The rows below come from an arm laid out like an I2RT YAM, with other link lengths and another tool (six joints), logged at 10 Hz.
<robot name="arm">
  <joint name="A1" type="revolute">
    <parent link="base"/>
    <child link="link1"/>
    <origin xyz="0 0 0.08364" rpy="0 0 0"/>
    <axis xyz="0 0 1"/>
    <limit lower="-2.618" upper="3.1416"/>
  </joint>
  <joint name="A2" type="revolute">
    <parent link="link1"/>
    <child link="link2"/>
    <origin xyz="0.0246 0.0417 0.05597" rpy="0 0 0"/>
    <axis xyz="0 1 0"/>
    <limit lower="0" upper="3.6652"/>
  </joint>
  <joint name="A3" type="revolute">
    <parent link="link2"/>
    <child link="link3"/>
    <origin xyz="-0.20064 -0.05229 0" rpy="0 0 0"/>
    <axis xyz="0 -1 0"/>
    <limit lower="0" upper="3.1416"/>
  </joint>
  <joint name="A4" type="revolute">
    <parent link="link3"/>
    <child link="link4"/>
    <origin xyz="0.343 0.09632 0.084" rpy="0 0 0"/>
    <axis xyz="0 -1 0"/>
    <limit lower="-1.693" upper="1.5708"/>
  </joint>
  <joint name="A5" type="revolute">
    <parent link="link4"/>
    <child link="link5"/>
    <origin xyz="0.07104 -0.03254 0.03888" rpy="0 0 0"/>
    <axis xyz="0 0 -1"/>
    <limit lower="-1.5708" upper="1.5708"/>
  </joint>
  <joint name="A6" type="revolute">
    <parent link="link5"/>
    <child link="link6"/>
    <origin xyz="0.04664 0 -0.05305" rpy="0 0 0"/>
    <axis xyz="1 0 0"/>
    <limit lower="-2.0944" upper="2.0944"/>
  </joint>
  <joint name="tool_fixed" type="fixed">
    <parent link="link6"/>
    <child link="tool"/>
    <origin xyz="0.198 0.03 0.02" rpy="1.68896 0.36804 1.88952"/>
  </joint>
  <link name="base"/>
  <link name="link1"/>
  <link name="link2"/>
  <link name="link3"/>
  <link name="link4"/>
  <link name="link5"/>
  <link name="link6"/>
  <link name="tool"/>
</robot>
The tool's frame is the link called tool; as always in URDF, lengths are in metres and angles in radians.
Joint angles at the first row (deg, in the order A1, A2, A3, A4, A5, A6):
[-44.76 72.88 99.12 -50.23 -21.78 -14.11]
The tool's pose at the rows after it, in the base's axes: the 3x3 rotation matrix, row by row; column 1 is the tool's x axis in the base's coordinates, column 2 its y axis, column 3 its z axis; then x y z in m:
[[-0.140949 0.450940 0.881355], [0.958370 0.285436 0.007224], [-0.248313 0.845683 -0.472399]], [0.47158 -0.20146 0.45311]
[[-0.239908 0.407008 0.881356], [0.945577 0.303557 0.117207], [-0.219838 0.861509 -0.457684]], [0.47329 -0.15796 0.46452]
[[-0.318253 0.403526 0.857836], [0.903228 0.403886 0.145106], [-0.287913 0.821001 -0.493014]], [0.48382 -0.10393 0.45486]
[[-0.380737 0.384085 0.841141], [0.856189 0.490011 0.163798], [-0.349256 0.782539 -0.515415]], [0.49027 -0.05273 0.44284]
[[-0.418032 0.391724 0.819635], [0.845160 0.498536 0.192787], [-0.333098 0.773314 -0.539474]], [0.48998 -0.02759 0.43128]
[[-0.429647 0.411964 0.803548], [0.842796 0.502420 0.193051], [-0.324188 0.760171 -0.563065]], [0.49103 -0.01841 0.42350]
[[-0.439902 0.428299 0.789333], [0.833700 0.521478 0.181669], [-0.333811 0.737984 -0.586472]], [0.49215 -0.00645 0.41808]
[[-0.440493 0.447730 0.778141], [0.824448 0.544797 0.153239], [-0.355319 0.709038 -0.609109]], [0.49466 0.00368 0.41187]
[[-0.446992 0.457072 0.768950], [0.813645 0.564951 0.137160], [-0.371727 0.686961 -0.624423]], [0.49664 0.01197 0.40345]
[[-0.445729 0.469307 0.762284], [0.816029 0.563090 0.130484], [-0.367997 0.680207 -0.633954]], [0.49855 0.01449 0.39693]
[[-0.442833 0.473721 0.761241], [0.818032 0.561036 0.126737], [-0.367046 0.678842 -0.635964]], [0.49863 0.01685 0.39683]
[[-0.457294 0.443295 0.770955], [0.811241 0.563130 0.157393], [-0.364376 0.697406 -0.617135]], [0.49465 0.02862 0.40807]
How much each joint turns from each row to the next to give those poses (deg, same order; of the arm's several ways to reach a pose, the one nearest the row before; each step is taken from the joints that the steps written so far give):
[0.10 0.09 2.79 -3.49 -3.49 1.11]
[2.07 -0.20 2.00 -2.91 -4.52 0.01]
[8.66 -2.88 -3.04 0.58 5.84 -2.73]
[8.78 -3.45 -4.60 2.00 6.23 -1.75]
[3.77 -0.58 -1.09 -1.05 1.94 0.46]
[2.12 0.79 0.57 -1.17 2.10 0.21]
[3.08 0.88 0.89 -0.94 3.37 -0.17]
[3.56 0.89 0.55 -0.31 4.65 -0.17]
[2.45 0.01 -0.96 0.44 2.91 -0.37]
[1.00 0.25 -0.52 0.12 1.34 0.50]
[0.72 0.26 0.32 -0.19 0.88 0.46]
[0.66 -0.54 0.75 -0.17 -1.32 0.45]

